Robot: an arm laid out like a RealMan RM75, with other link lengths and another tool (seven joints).
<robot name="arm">
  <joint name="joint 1" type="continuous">
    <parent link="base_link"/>
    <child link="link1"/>
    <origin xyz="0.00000 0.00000 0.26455" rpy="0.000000 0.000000 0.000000"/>
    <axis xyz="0 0 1"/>
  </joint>
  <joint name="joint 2" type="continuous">
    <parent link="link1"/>
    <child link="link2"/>
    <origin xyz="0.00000 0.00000 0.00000" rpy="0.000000 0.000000 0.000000"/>
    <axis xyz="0 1 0"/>
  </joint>
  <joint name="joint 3" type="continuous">
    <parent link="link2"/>
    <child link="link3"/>
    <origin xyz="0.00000 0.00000 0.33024" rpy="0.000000 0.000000 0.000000"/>
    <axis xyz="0 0 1"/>
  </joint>
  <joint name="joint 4" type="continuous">
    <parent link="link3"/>
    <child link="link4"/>
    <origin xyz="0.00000 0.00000 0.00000" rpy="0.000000 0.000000 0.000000"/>
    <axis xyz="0 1 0"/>
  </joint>
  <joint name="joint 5" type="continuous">
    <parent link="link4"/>
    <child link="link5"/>
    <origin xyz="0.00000 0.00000 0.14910" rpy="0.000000 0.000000 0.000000"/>
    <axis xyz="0 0 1"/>
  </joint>
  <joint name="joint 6" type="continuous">
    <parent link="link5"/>
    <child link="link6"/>
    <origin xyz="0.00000 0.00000 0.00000" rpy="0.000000 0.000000 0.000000"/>
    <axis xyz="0 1 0"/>
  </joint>
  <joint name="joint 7" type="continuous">
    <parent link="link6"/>
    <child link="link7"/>
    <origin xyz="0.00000 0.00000 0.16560" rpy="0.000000 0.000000 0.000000"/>
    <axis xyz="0 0 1"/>
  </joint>
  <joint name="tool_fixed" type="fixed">
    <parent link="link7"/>
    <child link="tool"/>
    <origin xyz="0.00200 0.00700 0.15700" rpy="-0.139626 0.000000 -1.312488"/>
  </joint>
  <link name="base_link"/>
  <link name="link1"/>
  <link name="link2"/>
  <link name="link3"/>
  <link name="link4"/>
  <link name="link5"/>
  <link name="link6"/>
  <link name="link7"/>
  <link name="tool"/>
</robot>
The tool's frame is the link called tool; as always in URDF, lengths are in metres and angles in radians. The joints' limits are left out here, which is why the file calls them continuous.
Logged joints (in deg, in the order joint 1, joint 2, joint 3, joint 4, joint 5, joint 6, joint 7), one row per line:
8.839, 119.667, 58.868, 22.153, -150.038, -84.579, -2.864
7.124, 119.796, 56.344, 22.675, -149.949, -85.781, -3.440
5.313, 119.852, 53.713, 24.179, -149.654, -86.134, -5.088
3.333, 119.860, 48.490, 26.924, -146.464, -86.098, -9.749
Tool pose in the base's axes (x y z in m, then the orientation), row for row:
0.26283, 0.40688, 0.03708, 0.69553, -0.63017, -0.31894, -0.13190
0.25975, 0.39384, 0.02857, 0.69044, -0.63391, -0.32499, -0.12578
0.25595, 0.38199, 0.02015, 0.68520, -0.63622, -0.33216, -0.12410
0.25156, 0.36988, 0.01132, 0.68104, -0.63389, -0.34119, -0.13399
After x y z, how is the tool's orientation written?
As a quaternion, w x y z.
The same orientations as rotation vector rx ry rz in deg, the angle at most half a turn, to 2 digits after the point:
-80.57, -40.78, -16.86
-81.21, -41.63, -16.11
-81.67, -42.64, -15.93
-81.50, -43.87, -17.23

